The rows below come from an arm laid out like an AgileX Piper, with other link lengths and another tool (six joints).
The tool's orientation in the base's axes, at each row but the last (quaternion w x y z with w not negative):
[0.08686, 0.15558, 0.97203, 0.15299]
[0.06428, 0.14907, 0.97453, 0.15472]
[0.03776, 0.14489, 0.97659, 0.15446]
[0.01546, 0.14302, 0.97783, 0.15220]
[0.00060, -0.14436, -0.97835, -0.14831]
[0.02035, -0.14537, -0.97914, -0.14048]
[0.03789, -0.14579, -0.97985, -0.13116]
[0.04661, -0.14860, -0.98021, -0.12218]
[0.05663, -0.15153, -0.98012, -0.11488]
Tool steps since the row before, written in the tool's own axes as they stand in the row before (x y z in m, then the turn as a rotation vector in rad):
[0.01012, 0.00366, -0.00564, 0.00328, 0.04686, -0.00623]
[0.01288, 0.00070, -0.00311, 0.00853, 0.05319, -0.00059]
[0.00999, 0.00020, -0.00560, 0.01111, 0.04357, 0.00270]
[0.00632, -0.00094, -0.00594, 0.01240, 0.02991, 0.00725]
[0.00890, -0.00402, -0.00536, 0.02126, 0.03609, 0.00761]
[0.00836, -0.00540, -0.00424, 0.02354, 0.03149, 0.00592]
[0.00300, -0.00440, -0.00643, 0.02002, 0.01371, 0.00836]
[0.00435, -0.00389, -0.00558, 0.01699, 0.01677, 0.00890]
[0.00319, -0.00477, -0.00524, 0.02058, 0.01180, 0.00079]
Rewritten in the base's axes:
[-0.00969, 0.00512, 0.00525, 0.00851, 0.04179, 0.02065]
[-0.01254, 0.00376, 0.00214, 0.00621, 0.05076, 0.01694]
[-0.01015, 0.00150, 0.00509, 0.00153, 0.04372, 0.01074]
[-0.00676, -0.00080, 0.00546, -0.00313, 0.03295, 0.00229]
[-0.00989, -0.00272, 0.00435, -0.00986, 0.04121, 0.00413]
[-0.00957, -0.00382, 0.00329, -0.01338, 0.03715, 0.00469]
[-0.00393, -0.00496, 0.00545, -0.01536, 0.02042, -0.00242]
[-0.00501, -0.00380, 0.00507, -0.01158, 0.02254, -0.00264]
[-0.00410, -0.00479, 0.00454, -0.01590, 0.01698, 0.00469]

